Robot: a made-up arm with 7 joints. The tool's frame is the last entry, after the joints.
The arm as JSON. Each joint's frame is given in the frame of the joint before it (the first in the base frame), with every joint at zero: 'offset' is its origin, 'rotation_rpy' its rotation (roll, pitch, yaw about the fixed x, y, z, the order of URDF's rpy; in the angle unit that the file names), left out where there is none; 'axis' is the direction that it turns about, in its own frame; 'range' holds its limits. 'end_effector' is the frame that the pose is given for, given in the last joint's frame.
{
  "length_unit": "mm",
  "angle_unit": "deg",
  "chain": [
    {
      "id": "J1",
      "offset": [
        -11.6,
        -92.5,
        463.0
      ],
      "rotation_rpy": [
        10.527,
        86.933,
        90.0
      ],
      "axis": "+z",
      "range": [
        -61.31,
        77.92
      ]
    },
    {
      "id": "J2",
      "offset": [
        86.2,
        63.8,
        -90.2
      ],
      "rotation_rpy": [
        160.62,
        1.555,
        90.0
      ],
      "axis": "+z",
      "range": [
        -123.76,
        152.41
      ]
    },
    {
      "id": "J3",
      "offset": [
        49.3,
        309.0,
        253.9
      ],
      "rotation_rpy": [
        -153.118,
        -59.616,
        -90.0
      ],
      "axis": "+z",
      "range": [
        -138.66,
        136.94
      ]
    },
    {
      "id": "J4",
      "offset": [
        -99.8,
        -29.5,
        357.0
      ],
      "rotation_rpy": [
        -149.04,
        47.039,
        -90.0
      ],
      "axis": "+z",
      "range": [
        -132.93,
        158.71
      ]
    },
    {
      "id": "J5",
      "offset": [
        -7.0,
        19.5,
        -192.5
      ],
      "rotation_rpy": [
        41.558,
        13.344,
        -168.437
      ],
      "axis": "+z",
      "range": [
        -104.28,
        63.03
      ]
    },
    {
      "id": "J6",
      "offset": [
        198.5,
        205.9,
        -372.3
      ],
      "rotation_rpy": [
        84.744,
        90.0,
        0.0
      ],
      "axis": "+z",
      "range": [
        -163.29,
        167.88
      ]
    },
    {
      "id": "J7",
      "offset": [
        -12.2,
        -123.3,
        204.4
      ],
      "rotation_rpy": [
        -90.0,
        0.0,
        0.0
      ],
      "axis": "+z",
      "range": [
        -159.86,
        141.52
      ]
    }
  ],
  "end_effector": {
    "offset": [
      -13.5,
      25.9,
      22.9
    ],
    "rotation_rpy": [
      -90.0,
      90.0,
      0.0
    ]
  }
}
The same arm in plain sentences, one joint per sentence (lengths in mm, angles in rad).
The arm has seven revolute joints in a row. What follows holds with every joint at zero, and every direction is one of the base frame's.
The first joint lies 11.6 mm along -x and 92.5 mm along -y and 463.0 mm along +z from the base frame's origin and turns about the direction (0.182693, 0.981762, 0.052598), from -1.0701 to 1.3600 rad.
The second joint lies 79.2 mm along -x and 72.3 mm along -y and 90.2 mm along -z from the first joint and turns about the direction (-0.147102, -0.912712, -0.381205), from -2.1600 to 2.6601 rad.
The third joint lies 70.1 mm along -x and 107.3 mm along -y and 382.0 mm along -z from the second joint and turns about the direction (-0.420078, 0.19149, 0.887054), from -2.4201 to 2.3901 rad.
The fourth joint lies 161.1 mm along -x and 168.3 mm along +y and 289.8 mm along +z from the third joint and turns about the direction (0.728089, -0.66389, -0.170697), from -2.3201 to 2.7700 rad.
The fifth joint lies 126.0 mm along -x and 142.9 mm along +y and 34.4 mm along +z from the fourth joint and turns about +x, from -1.8200 to 1.1001 rad.
The sixth joint lies 372.3 mm along -x and 186.8 mm along -y and 216.5 mm along +z from the fifth joint and turns about +y, from -2.8499 to 2.9301 rad.
The seventh joint lies 12.2 mm along +x and 204.4 mm along +y and 123.3 mm along -z from the sixth joint and turns about +z, from -2.7901 to 2.4700 rad.
The tool frame, which is the frame that the pose is given for, lies 13.5 mm along +x and 25.9 mm along -y and 22.9 mm along +z from the seventh joint; its axes are the base frame's turned by roll 1.5708, pitch 1.5708 and yaw 0.0000 rad (as in URDF: about the fixed x, then y, then z).

